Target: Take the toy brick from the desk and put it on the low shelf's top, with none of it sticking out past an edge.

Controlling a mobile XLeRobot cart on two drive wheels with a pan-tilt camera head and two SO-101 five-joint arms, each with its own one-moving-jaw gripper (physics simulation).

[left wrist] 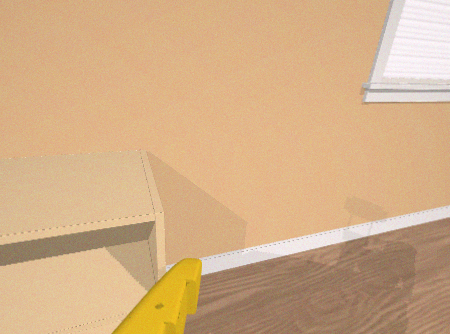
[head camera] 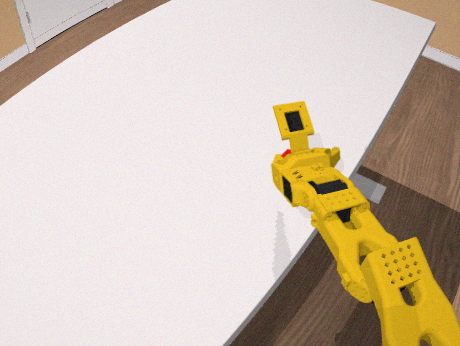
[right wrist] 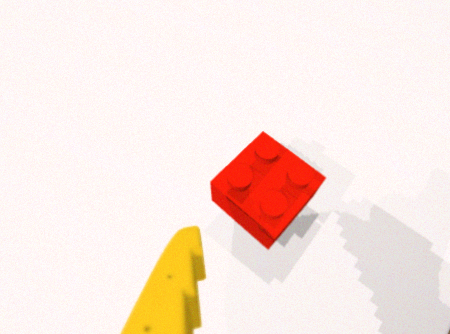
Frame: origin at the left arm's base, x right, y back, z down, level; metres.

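Seen in the pictures: left hand at its tool point: [left wrist: 199, 279]; right hand at its tool point: [head camera: 280, 157] [right wrist: 202, 245].
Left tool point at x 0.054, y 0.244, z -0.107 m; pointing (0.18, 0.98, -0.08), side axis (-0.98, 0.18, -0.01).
Pixels of each thing's middle, then the offset from my left tool point to it. "pt": a spot on its surface instead. Level surfaces: height alone.
- red toy brick at the middle of its body: [right wrist: 266, 187] [head camera: 290, 162] dx +0.327, dy -0.689, dz +0.150 m
- white desk at its surface level: dz +0.162 m
- pale wooden low shelf at its surface level: dz +0.272 m
- wooden floor at its surface level: dz +0.883 m
- window at a spot on its surface: [left wrist: 420, 45] pt dx -0.485, dy +1.325, dz -0.099 m
The red toy brick [head camera: 286, 153] [right wrist: 268, 190] lies studs up on the white desk [head camera: 150, 150] [right wrist: 100, 100]. In the head view most of it is hidden behind my right gripper [head camera: 306, 162] [right wrist: 190, 255], which hangs over the desk near its right edge. In the right wrist view one notched jaw shows, with its tip below and left of the brick, apart from it; the gripper is open and empty. My left gripper [left wrist: 175, 290] shows one notched jaw, open, with nothing seen in it. The pale wooden low shelf [left wrist: 75, 190] stands at the lower left of the left wrist view, beyond that jaw.
The desk's long edge runs diagonally beneath my right arm [head camera: 345, 225]. A grey bracket [head camera: 371, 188] shows beside that edge, above the wooden floor [head camera: 425, 130] [left wrist: 300, 300]. A tan wall [left wrist: 225, 100] stands behind the shelf, with a window [left wrist: 420, 45] at the upper right.
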